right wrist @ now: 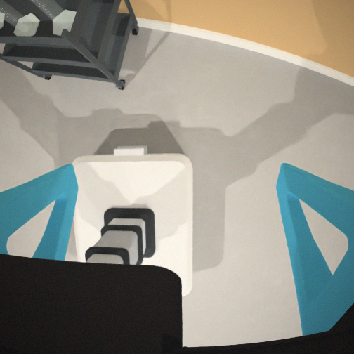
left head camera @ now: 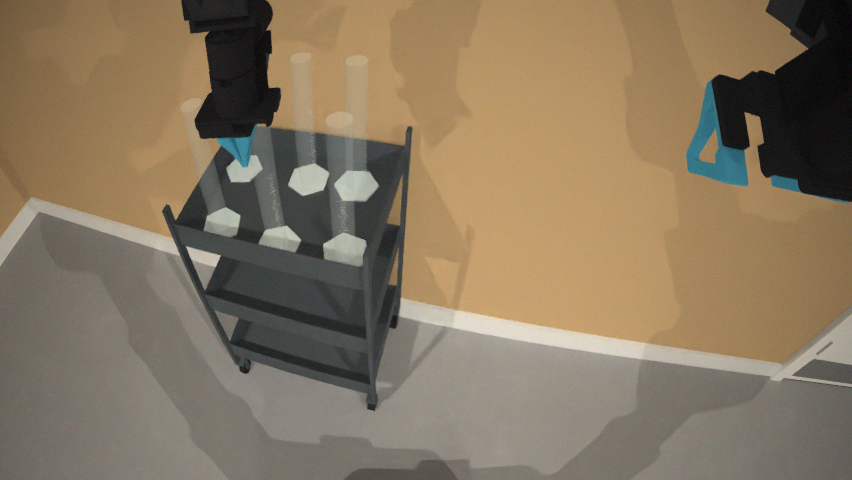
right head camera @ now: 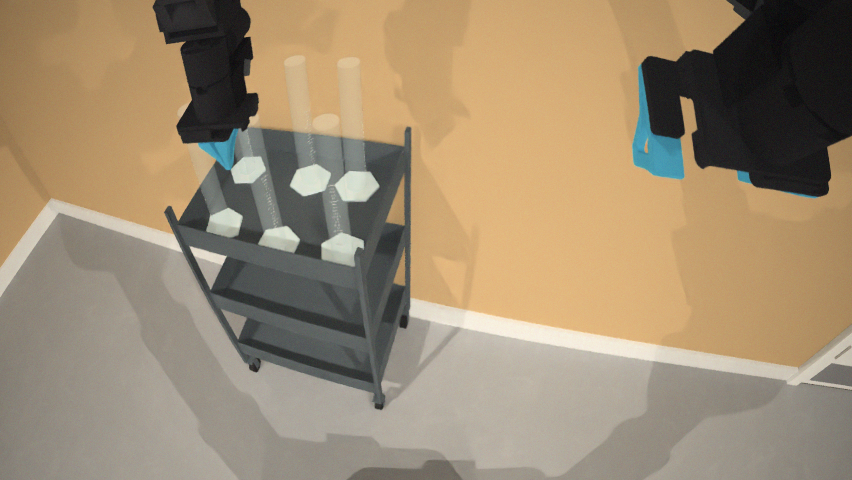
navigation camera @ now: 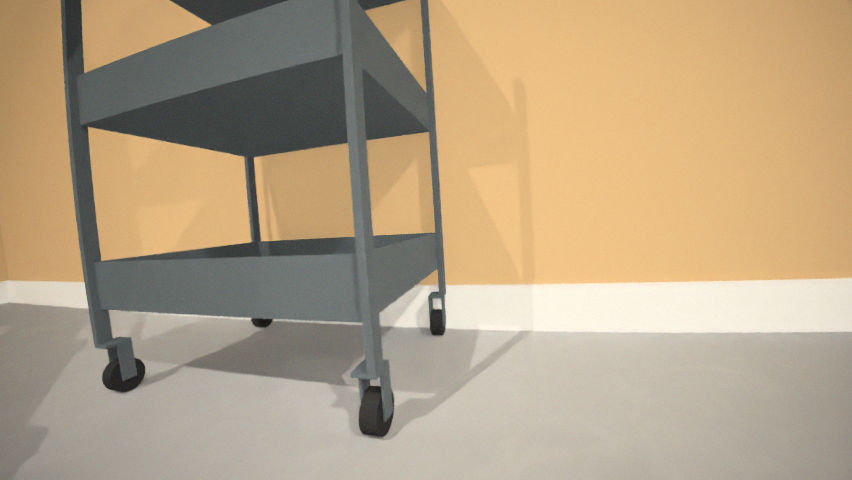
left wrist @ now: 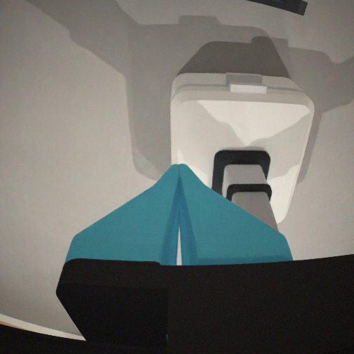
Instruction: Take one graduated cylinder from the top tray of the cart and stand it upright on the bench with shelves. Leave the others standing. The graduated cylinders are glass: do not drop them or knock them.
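Places are measured from the left arm's base along level axes (x ahead, y left, z up), in centimetres.
Pixels of known places: left gripper, fingertip midpoint: (left head camera: 246,164) (right head camera: 230,167); right gripper, fingertip midpoint: (left head camera: 733,170) (right head camera: 690,164).
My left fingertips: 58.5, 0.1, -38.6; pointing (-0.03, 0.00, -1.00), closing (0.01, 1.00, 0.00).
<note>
Behind a point stands the place of what it marks, as x, y, z.
Several clear graduated cylinders with pale hexagonal bases stand upright on the top tray of the dark grey cart (left head camera: 268,253) @(69.3, 3.9, -72.2) (right head camera: 268,253) @(69.2, 3.3, -72.1) (navigation camera: 226,289) @(69.0, 2.3, -127.0). One front cylinder (left head camera: 344,247) @(71.4, -11.0, -72.2) (right head camera: 342,247) @(71.4, -11.4, -72.3) is near the right corner post; a back cylinder (left head camera: 308,178) @(91.4, -1.2, -74.4) (right head camera: 310,178) @(91.4, -1.5, -74.2) is mid-tray. My left gripper (left head camera: 244,164) @(58.5, 0.1, -38.6) (right head camera: 228,167) @(58.5, 0.1, -38.6) (left wrist: 178,175) is shut with its fingertips together and nothing between them. In the head views it overlaps the back left cylinder, partly hiding it. My right gripper (right wrist: 176,174) is open and empty, far to the right of the cart. The bench with shelves does not show.
The orange wall (left head camera: 566,178) @(92.4, -57.9, -72.3) (right head camera: 566,178) @(92.5, -57.5, -72.6) rises behind the cart. A white piece of furniture or door (left head camera: 825,351) @(61.3, -182.3, -118.0) shows at the right edge. The robot's white base (left wrist: 240,120) (right wrist: 135,185) and column show in the wrist views. The cart stands on casters (navigation camera: 375,411) @(64.6, -15.3, -139.5).
</note>
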